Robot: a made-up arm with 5 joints.
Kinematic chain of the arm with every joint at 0, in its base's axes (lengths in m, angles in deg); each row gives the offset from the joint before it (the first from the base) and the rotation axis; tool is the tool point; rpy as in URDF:
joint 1: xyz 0 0 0.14 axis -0.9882 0.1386 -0.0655
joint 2: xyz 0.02 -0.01 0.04 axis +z
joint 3: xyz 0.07 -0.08 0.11 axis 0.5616 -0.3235 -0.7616
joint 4: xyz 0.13 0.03 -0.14 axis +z
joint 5: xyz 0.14 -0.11 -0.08 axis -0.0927 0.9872 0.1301
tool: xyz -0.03 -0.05 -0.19 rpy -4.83 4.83 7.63
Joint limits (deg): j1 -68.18..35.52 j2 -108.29..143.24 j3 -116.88..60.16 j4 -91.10..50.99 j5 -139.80..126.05
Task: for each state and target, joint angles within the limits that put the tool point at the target. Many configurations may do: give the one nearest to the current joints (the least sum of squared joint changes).
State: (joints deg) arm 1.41 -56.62 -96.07 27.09 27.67
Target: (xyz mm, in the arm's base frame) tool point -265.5 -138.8 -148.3
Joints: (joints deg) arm -21.18 -104.51 -94.33 37.01 35.43
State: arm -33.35 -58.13 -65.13 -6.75 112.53
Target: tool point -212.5 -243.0 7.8
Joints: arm -26.86 -85.79 -69.47 -6.40 79.52
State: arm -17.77 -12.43 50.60 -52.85 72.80
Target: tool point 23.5 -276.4 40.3
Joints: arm 10.76 -34.10 22.35 -5.84 63.95
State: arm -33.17 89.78 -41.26 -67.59 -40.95
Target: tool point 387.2 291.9 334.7
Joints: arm -46.83 91.93 -51.85 -64.10 -51.99
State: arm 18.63 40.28 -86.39 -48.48 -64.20
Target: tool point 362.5 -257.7 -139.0
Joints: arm 4.03 -6.55 -95.74 -9.29 -50.85
